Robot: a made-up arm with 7 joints.
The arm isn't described. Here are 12 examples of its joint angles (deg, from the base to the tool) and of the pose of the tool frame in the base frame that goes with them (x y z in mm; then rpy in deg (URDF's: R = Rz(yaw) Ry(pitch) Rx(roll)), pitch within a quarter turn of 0, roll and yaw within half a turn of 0).
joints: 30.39 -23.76 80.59 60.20 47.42 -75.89 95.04
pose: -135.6 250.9 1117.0 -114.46 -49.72 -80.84
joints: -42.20 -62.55 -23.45 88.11 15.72 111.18 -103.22
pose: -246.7 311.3 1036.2 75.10 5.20 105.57
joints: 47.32 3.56 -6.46 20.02 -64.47 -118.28 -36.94
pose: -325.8 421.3 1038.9 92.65 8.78 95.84
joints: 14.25 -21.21 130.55 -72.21 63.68 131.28 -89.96
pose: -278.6 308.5 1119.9 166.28 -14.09 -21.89
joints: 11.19 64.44 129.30 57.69 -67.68 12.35 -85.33
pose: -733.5 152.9 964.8 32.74 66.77 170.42
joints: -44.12 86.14 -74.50 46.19 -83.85 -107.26 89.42
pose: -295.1 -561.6 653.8 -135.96 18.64 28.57
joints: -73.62 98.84 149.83 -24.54 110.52 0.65 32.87
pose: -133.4 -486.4 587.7 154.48 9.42 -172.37
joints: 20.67 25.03 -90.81 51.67 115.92 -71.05 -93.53
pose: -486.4 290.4 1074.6 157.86 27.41 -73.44
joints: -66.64 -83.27 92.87 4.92 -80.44 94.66 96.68
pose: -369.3 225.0 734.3 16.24 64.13 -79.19
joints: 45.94 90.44 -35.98 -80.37 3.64 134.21 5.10
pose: -666.2 262.2 828.3 -81.82 5.08 -173.08
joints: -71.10 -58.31 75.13 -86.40 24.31 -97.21 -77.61
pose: -415.0 291.6 1121.1 -102.41 17.47 66.99
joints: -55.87 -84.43 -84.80 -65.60 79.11 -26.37 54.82
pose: -305.1 401.8 756.7 -137.68 19.76 60.17
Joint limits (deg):
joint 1: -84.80..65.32
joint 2: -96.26..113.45
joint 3: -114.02..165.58
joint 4: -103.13..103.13
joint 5: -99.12..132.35
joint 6: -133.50..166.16
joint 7: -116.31..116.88
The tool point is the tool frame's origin. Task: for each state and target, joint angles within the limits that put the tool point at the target. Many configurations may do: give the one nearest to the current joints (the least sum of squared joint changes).
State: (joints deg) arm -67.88 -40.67 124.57 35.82 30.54 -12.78 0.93
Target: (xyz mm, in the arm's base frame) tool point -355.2 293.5 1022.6
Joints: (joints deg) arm -43.34 -32.90 142.95 69.95 -16.05 -18.79 2.21
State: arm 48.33 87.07 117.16 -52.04 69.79 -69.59 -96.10
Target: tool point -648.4 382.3 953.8
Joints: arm 54.97 52.31 102.49 -61.81 62.00 -79.08 -95.15
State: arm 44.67 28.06 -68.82 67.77 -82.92 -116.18 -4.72
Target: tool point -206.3 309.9 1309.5
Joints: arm 45.34 -16.20 -93.75 62.00 -70.74 -119.26 -2.55
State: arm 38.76 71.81 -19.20 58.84 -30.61 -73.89 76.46
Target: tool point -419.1 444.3 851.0
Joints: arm 65.32 54.32 -1.70 38.71 -22.95 -74.42 74.11
